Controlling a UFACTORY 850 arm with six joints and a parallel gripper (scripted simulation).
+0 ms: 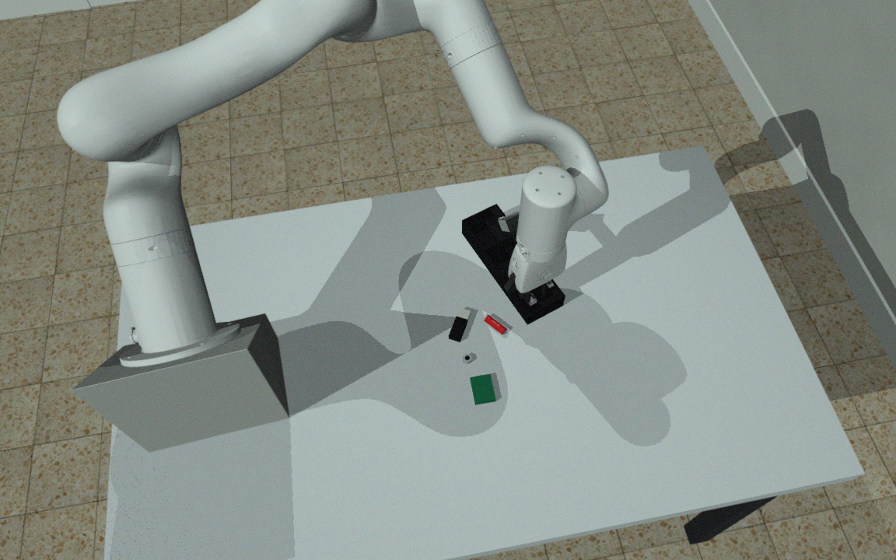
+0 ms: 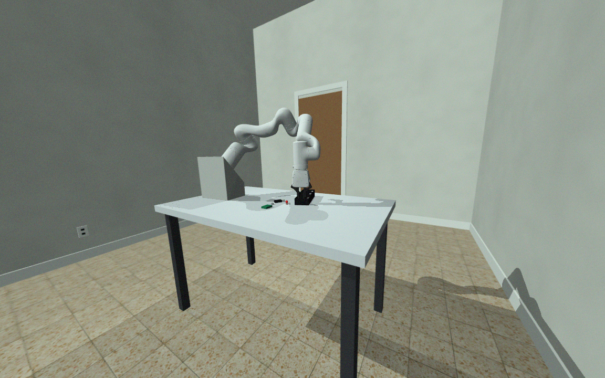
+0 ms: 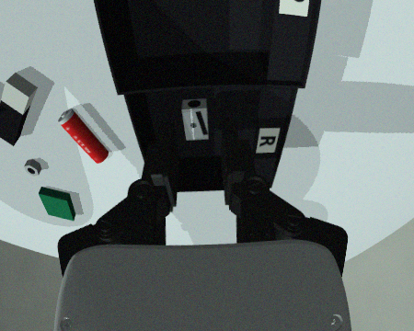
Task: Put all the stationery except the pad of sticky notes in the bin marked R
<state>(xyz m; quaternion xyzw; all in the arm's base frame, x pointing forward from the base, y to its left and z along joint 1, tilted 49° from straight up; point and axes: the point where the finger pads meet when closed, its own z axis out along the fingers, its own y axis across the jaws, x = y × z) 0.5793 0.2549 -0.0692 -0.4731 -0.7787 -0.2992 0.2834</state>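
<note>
The grey sharpener-like block is 40 mm below my hand. From my hand the other things lie so: black-and-white block: 140 mm behind, 40 mm below, 30 mm to the right; grey piece: 140 mm behind, 110 mm to the right, 50 mm below; red cylinder: 80 mm behind, 50 mm to the right, 40 mm below.
</note>
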